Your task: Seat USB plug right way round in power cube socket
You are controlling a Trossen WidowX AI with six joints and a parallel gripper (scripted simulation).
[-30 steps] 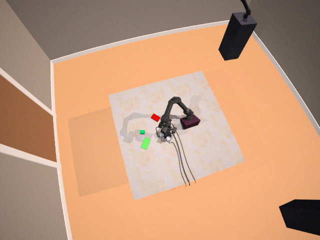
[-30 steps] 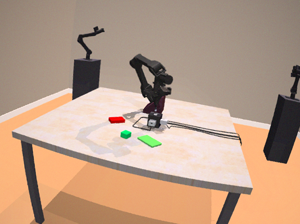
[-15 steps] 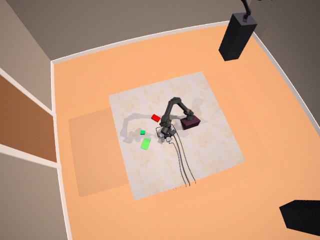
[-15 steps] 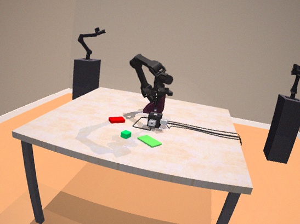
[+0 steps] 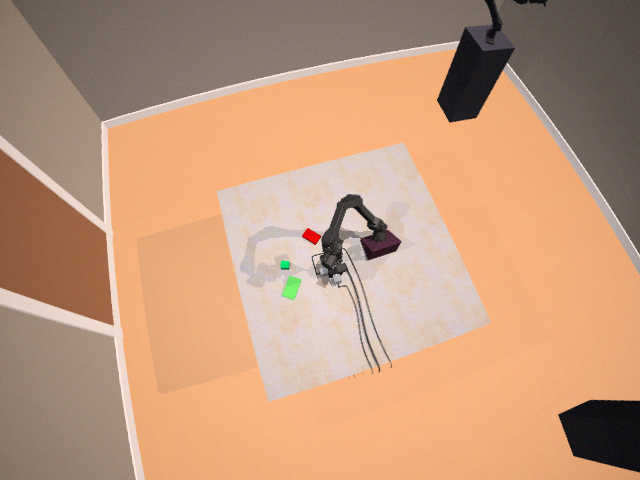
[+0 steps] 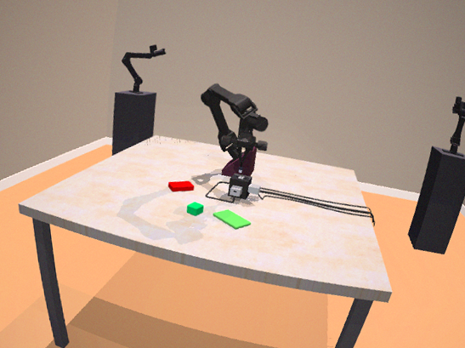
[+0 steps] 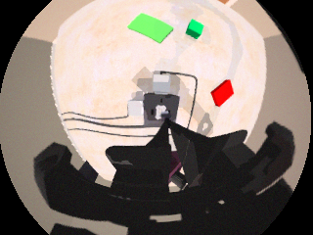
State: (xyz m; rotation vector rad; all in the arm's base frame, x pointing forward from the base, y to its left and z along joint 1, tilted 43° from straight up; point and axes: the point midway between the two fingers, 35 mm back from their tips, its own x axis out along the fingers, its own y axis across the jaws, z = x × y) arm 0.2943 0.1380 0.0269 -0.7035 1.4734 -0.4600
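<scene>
Right now the small USB plug is 20 mm below my gripper tip. From my gripper tip the other things lie so: small green cube (260 mm ahead, 120 mm below, 90 mm to the right); green flat block (250 mm ahead, 130 mm below, 50 mm to the left); red flat block (230 mm to the right, 130 mm below, 70 mm ahead).
</scene>
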